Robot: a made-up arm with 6 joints.
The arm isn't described. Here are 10 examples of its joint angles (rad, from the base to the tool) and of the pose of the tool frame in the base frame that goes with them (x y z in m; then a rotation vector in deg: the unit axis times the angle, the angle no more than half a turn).
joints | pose
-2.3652 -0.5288 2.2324 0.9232 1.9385 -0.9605 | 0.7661 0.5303 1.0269 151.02 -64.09 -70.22
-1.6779 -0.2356 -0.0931 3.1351 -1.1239 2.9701 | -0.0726 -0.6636 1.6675 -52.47 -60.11 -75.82
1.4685 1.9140 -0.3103 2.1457 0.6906 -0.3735 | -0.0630 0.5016 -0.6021 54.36 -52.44 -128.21
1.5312 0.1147 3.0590 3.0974 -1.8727 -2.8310 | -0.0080 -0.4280 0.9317 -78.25 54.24 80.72
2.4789 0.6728 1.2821 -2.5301 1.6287 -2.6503 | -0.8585 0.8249 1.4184 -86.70 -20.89 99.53
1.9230 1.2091 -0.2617 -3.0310 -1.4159 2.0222 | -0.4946 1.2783 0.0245 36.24 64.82 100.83
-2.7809 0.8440 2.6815 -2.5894 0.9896 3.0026 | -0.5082 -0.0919 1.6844 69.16 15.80 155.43
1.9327 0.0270 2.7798 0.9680 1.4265 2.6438 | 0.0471 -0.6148 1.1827 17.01 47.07 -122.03
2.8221 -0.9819 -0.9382 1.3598 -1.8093 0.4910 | -0.0320 0.2237 1.0202 -112.14 -53.37 47.56
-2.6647 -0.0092 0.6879 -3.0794 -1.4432 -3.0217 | -0.3708 -0.2064 1.9587 -148.85 -25.97 -81.48
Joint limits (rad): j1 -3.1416..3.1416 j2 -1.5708..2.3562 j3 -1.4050..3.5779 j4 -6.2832..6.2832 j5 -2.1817..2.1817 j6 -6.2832..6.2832
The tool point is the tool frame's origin. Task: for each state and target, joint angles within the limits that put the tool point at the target. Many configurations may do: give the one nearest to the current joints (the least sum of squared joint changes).
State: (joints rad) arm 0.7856 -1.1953 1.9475 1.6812 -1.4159 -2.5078
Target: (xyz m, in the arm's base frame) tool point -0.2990 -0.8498 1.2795
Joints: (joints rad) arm 0.9977 -0.5061 2.0614 1.6177 -1.7454 -2.5078
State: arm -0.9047 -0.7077 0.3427 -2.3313 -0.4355 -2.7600
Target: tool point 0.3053 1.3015 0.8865
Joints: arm -1.6883 -1.5708 0.5957 -2.1615 -1.0182 -2.7600
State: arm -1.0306 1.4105 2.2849 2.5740 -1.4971 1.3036
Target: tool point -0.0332 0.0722 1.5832
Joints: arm -1.2351 0.5396 2.5125 3.1056 -1.4033 1.3036
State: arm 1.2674 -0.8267 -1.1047 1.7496 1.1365 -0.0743
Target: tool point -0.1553 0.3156 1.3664
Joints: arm 1.4526 -0.7531 -0.4924 1.5733 1.1170 -0.0743
